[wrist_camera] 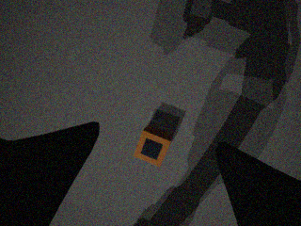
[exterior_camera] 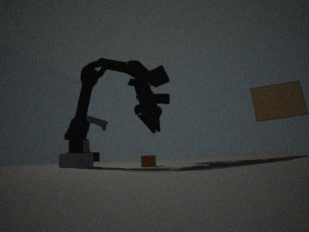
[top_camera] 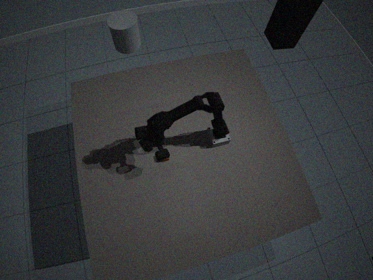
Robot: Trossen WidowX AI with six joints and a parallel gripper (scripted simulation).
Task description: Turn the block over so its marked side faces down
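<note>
Right now the orange block is 90 mm below my gripper tip and 40 mm behind it.
</note>
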